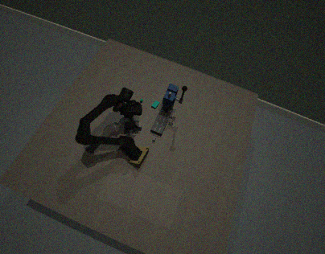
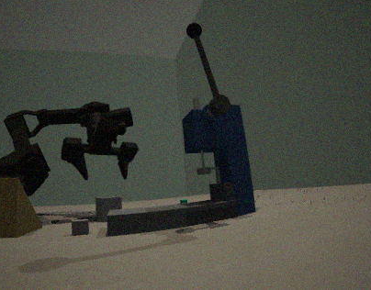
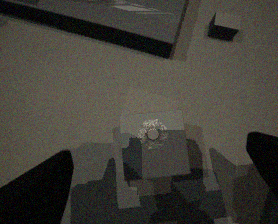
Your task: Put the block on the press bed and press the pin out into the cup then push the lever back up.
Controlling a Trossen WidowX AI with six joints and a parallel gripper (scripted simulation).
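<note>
Now: gripper tip 10 mm to the left of the pale round pin and 50 mm above it. From my gripper tip the other things lie so: teal block 210 mm ahead, 30 mm to the right, 80 mm below; then dark lever 190 mm ahead, 180 mm to the right, 180 mm above; then thin punch 190 mm ahead, 110 mm to the right, 60 mm above.
</note>
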